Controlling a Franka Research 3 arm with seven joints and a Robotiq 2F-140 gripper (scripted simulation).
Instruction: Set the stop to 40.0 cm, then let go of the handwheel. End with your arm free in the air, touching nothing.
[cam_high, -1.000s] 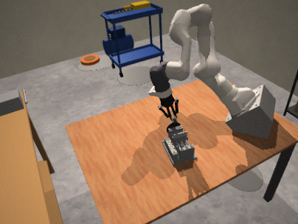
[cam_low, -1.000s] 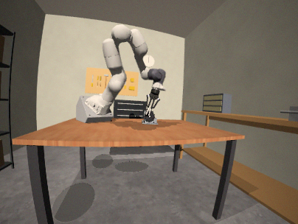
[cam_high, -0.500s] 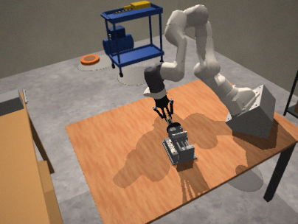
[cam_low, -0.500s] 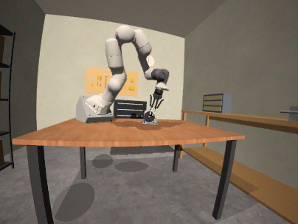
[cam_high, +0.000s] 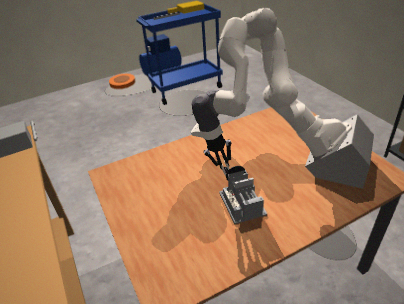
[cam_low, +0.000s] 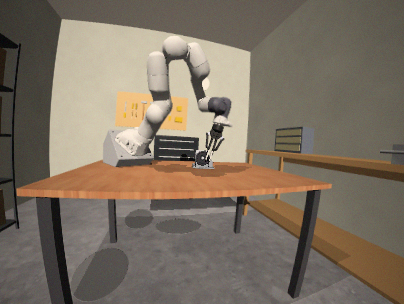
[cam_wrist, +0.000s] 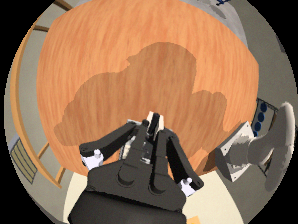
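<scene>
Now: hand 2 cm to the right of the handwheel, 2 cm above it and 1 cm past it.
</scene>
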